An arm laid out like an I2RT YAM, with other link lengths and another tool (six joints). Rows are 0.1 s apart.
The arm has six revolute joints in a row. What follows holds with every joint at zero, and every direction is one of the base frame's. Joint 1 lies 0.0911 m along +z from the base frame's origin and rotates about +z. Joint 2 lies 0.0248 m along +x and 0.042 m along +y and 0.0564 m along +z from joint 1 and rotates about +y. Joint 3 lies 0.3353 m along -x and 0.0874 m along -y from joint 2 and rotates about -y. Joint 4 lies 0.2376 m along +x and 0.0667 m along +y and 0.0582 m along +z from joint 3 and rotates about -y. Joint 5 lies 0.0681 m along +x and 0.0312 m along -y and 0.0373 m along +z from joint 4 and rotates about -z. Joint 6 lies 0.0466 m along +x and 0.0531 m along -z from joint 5 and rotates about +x. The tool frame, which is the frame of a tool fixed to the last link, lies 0.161 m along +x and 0.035 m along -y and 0.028 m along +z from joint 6; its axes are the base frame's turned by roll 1.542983, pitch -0.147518 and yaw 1.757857 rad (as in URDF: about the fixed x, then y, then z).
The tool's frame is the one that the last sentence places.
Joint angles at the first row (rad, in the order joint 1, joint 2, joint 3, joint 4, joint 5, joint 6):
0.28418 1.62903 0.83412 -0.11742 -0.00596 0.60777
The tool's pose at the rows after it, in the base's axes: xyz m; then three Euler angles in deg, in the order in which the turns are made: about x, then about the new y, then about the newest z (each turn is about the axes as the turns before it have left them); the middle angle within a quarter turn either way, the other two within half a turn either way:
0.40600, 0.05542, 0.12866, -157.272, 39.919, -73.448
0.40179, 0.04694, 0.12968, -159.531, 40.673, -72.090
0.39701, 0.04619, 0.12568, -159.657, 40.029, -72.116
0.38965, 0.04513, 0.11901, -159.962, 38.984, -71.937
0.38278, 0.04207, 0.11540, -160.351, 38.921, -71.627
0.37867, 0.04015, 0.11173, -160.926, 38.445, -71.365
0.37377, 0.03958, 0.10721, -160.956, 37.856, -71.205
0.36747, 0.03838, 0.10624, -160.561, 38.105, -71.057
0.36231, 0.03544, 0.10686, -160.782, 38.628, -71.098
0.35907, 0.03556, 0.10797, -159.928, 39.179, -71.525
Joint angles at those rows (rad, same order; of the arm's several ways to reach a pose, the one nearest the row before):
0.28461 1.61763 0.82664 -0.12774 0.02990 0.60728
0.28379 1.60348 0.81112 -0.12783 0.06217 0.60887
0.28380 1.60000 0.79623 -0.12693 0.05921 0.60580
0.28473 1.59708 0.77454 -0.12625 0.05590 0.60438
0.28415 1.58444 0.74543 -0.11314 0.05973 0.60534
0.28456 1.58334 0.73259 -0.11197 0.06388 0.60366
0.28455 1.58146 0.71618 -0.10720 0.05979 0.60491
0.28378 1.56213 0.68990 -0.09493 0.05533 0.61112
0.28385 1.54179 0.66611 -0.08414 0.06220 0.60946
0.28231 1.52363 0.64667 -0.06948 0.05452 0.61029

